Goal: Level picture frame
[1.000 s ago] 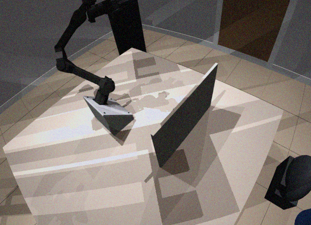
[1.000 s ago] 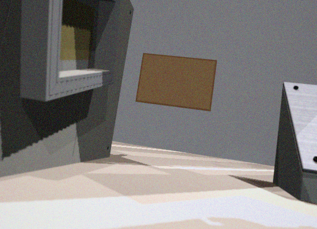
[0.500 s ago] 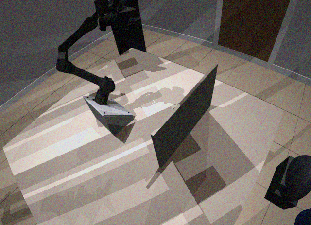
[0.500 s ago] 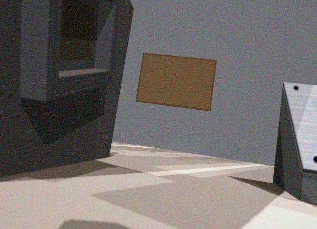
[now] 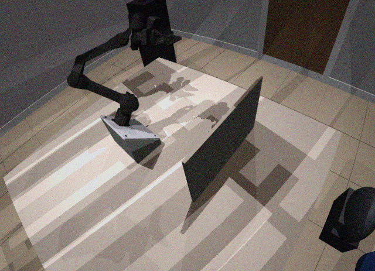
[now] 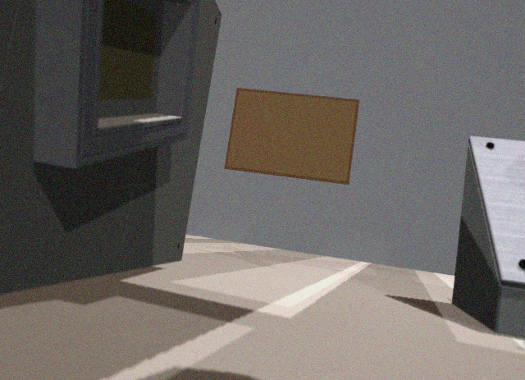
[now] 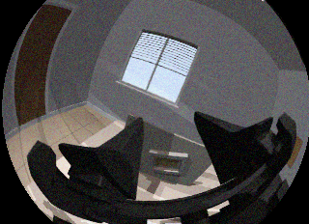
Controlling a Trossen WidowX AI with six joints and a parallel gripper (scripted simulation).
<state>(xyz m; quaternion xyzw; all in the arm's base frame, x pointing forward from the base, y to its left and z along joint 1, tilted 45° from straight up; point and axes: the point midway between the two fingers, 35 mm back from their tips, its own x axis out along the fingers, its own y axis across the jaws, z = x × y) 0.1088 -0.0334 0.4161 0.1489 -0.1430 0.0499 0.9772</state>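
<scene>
My gripper tip is 27 cm short of the picture frame, 11 cm to the left of it and 29 cm above it. Also, from my gripper tip: wall panel: 28 cm ahead, 10 cm to the right, 30 cm below.
</scene>
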